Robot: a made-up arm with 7 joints.
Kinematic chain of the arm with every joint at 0, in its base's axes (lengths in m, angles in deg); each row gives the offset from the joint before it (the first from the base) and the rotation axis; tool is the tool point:
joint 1: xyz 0 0 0.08 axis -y
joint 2: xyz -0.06 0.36 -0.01 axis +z
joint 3: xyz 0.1 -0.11 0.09 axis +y
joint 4: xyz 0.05 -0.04 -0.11 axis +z
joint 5: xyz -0.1 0 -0.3 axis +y
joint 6: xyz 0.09 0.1 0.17 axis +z
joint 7: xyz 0.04 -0.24 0 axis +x
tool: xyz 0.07 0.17 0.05
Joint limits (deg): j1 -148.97..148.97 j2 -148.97..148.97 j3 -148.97..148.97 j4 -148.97..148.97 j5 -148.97..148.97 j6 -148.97..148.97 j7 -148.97..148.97
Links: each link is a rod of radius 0.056 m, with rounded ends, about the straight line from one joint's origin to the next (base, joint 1, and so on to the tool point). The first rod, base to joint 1, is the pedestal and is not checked.
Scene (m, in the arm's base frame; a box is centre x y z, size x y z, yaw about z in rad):
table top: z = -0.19
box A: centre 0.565 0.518 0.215 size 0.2 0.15 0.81 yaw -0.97
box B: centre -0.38 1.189 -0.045 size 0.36 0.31 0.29 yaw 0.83
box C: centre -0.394 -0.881 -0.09 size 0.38 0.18 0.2 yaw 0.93
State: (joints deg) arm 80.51 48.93 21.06 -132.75 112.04 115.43 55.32
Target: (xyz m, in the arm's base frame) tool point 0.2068 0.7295 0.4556
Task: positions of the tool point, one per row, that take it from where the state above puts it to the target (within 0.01 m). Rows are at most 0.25 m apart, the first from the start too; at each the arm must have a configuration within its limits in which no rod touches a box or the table.
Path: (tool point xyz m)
1: 0.6087 0.1195 0.4313
2: 0.4720 0.1825 0.5875
3: 0.3064 0.2511 0.6867
4: 0.1241 0.3644 0.7347
5: -0.0362 0.4828 0.7099
6: 0.0571 0.5646 0.6683
7: 0.1311 0.6334 0.6056
8: 0.1811 0.6883 0.5314
9: 0.2068 0.7295 0.4556

